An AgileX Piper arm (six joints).
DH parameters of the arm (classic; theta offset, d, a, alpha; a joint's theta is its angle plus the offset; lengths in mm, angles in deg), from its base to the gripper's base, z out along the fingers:
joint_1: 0 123 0 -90
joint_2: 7.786 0 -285 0
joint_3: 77.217 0 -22 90
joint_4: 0 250.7 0 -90
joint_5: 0 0 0 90
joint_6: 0 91 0 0
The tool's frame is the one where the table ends.
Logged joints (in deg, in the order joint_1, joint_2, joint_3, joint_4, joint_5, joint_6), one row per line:
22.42 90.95 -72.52 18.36 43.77 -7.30
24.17 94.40 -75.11 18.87 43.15 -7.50
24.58 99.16 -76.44 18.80 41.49 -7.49
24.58 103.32 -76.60 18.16 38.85 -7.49
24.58 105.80 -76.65 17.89 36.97 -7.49
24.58 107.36 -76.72 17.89 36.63 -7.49
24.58 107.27 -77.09 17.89 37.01 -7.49
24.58 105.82 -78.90 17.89 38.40 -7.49
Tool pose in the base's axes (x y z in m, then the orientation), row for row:
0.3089 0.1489 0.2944 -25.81 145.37 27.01
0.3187 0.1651 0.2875 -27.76 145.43 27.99
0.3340 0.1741 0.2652 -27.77 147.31 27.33
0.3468 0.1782 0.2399 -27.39 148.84 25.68
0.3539 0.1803 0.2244 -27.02 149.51 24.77
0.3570 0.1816 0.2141 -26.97 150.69 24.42
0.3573 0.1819 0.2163 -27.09 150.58 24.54
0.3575 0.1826 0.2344 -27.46 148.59 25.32
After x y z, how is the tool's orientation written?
As a rotation vector, in degrees.
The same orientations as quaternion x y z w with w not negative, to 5 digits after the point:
-0.16614 0.93573 0.17386 0.25803
-0.17824 0.93374 0.17971 0.25310
-0.17698 0.93880 0.17417 0.23874
-0.17368 0.94382 0.16284 0.22918
-0.17101 0.94622 0.15677 0.22548
-0.16986 0.94906 0.15380 0.21627
-0.17067 0.94866 0.15460 0.21684
-0.17435 0.94345 0.16077 0.23164

